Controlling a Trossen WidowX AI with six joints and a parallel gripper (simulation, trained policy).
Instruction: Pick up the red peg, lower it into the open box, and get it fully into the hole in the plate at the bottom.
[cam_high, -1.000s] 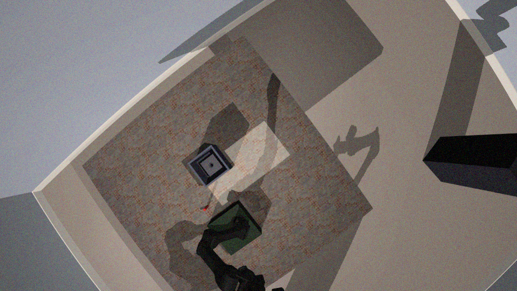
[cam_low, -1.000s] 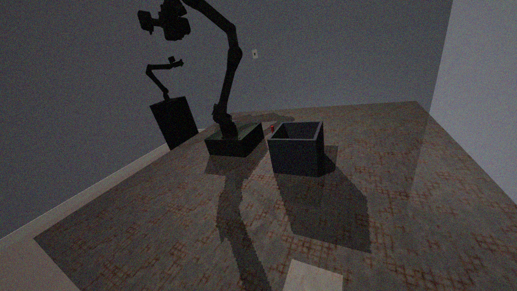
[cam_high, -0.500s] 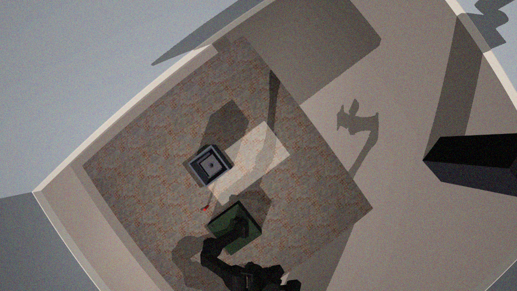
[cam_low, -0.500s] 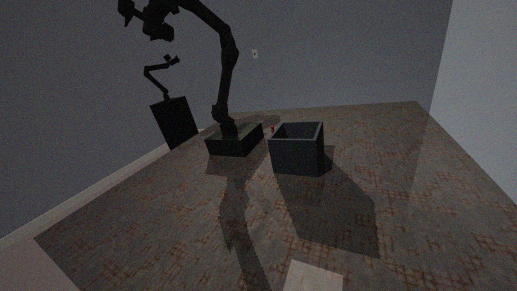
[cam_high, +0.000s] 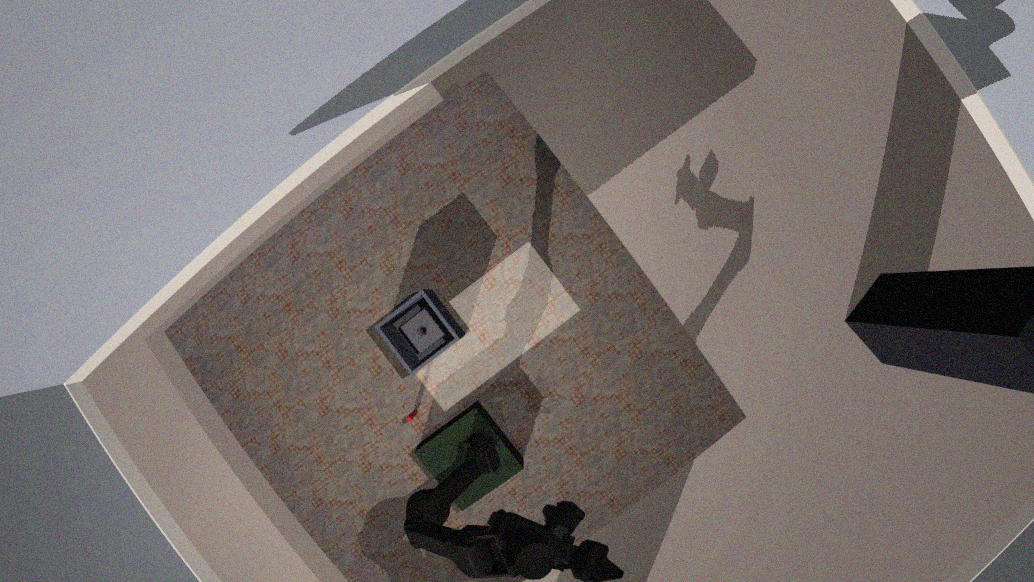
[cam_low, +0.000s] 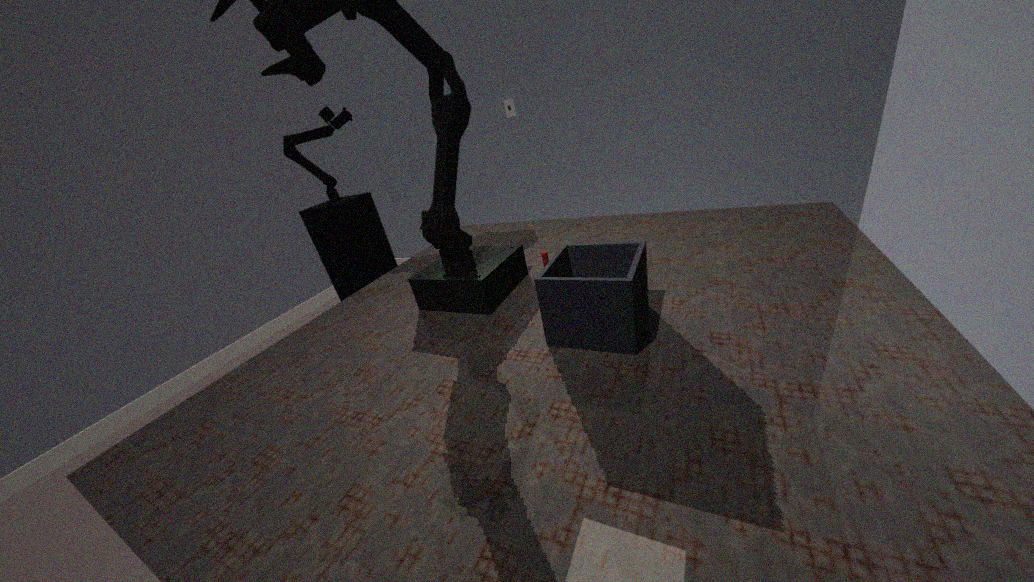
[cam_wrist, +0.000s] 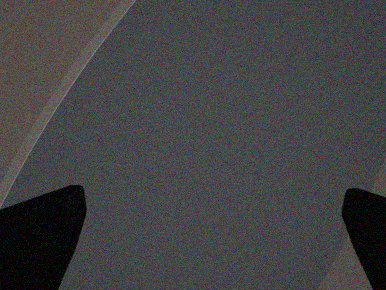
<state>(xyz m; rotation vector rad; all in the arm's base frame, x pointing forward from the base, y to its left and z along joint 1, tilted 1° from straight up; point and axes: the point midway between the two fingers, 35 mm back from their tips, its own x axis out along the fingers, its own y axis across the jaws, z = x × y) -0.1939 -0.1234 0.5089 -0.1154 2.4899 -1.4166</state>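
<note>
Right now my gripper tip is 42 cm short of the red peg, 21 cm to the right of it and 55 cm above it. Round my gripper tip: grey plate 55 cm ahead, 1 cm to the left, 54 cm below.
</note>
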